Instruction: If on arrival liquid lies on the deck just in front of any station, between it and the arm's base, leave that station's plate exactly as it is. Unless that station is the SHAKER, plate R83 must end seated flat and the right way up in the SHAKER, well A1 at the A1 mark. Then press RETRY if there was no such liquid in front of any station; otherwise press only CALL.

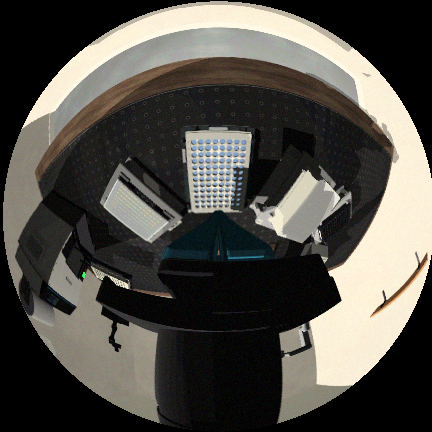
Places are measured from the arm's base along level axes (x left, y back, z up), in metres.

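Where they show: gripper, fingertip midpoint: [218, 215].
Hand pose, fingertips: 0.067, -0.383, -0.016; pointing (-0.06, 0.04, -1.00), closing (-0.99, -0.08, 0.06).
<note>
After its pixels a point has its place, as x, y, z.
A white plate with blue wells [218, 172] {0.063, -0.391, -0.100} sits in the middle station, its long side running away from me. A pale plate with faint yellowish wells [136, 209] {0.207, -0.315, -0.113} sits in the angled left station [112, 186] {0.254, -0.360, -0.121}. At the right stands an angled station with a pale, box-like top [306, 207] {-0.081, -0.362, -0.071}. My gripper [218, 215] {0.067, -0.383, -0.016} is shut with nothing between its teal fingertips, which show at the near edge of the middle plate; their height above it is hard to tell. Station labels, plate names and the A1 marks cannot be read. The RETRY and CALL buttons do not show. I cannot make out liquid; the fingers hide part of the near deck.
A dark grey machine with a green light [50, 255] {0.470, -0.278, 0.029} stands at the far left. Another pale plate [111, 277] {0.335, -0.138, -0.041} shows beside it, partly hidden by the gripper body. A dark rack-like piece [336, 223] {-0.278, -0.291, -0.113} is beyond the right station. The wooden table edge [215, 71] {0.079, -0.569, -0.181} runs along the back.
</note>
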